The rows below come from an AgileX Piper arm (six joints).
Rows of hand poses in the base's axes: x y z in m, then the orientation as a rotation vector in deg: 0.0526 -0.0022 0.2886 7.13 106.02 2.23; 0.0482 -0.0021 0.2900 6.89 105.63 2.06; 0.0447 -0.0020 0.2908 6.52 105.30 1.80; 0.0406 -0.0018 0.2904 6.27 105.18 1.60; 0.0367 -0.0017 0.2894 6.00 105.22 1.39; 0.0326 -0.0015 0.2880 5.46 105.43 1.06; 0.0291 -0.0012 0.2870 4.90 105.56 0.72; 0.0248 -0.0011 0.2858 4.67 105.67 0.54; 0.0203 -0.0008 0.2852 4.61 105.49 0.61; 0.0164 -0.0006 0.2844 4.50 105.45 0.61
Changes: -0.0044 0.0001 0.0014 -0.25 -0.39 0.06; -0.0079 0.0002 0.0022 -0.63 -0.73 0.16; -0.0120 0.0004 0.0018 -0.90 -0.85 0.22; -0.0159 0.0005 0.0008 -1.18 -0.82 0.30; -0.0200 0.0007 -0.0006 -1.69 -0.62 0.51; -0.0235 0.0010 -0.0016 -2.21 -0.49 0.73; -0.0278 0.0011 -0.0028 -2.45 -0.38 0.80; -0.0323 0.0014 -0.0034 -2.44 -0.57 0.87; -0.0362 0.0016 -0.0042 -2.50 -0.61 0.94
